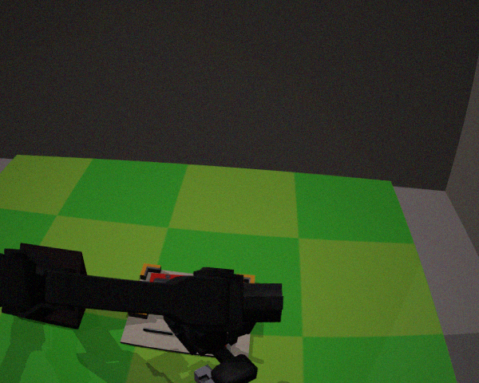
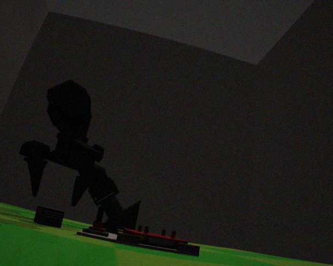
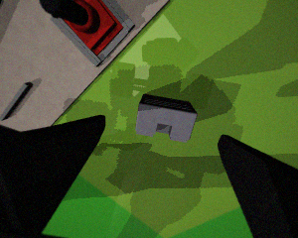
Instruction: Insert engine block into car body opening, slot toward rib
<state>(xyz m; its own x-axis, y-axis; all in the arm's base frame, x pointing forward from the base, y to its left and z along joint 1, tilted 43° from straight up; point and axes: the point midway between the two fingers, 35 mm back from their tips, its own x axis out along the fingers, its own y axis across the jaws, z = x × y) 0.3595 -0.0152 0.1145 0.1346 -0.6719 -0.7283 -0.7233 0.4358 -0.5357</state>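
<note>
My gripper tip is 10 mm to the left of the grey engine block and 30 mm above it. Round my gripper tip: grey base plate 70 mm behind, 190 mm to the left, 40 mm below.
</note>
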